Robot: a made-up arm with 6 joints.
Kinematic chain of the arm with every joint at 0, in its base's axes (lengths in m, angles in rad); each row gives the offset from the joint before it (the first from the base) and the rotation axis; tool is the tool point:
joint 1: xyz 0 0 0.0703 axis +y
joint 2: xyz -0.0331 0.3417 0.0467 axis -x
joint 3: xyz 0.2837 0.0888 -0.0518 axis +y
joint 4: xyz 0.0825 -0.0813 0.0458 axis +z
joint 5: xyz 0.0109 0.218 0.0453 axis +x
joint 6: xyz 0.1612 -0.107 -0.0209 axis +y
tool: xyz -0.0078 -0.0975 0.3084
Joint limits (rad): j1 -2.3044..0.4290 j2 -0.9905..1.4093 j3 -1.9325..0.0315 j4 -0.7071..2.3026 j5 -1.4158..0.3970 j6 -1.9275..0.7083
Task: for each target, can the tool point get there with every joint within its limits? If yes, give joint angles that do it. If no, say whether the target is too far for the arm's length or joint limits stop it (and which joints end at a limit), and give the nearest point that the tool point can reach.
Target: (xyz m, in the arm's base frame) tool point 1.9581 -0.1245 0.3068
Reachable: no: too far | nearest point 0.9111 0.1693 0.1803 | short by 1.095 m
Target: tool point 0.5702 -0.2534 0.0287
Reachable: no: joint limits stop it (at a limit: joint 1, joint 2, joint 4, joint 6) | nearest point 0.5426 -0.1345 0.0639 | short by 0.127 m
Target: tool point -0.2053 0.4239 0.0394
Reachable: yes | joints -1.5165 0.0674 -1.2050 1.3649 0.0471 -0.3287
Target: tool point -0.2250 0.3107 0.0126
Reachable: yes | joints -1.7233 -0.4819 -0.7242 0.8017 -0.5193 -0.8150
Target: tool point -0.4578 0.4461 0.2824
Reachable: yes | joints -1.3414 -0.2166 -0.8314 0.4057 -0.3145 0.1949
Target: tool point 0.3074 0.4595 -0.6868
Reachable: no: joint limits stop it (at a limit: joint 3, joint 5, joint 6) | nearest point 0.2100 0.4242 -0.4468 | short by 0.261 m
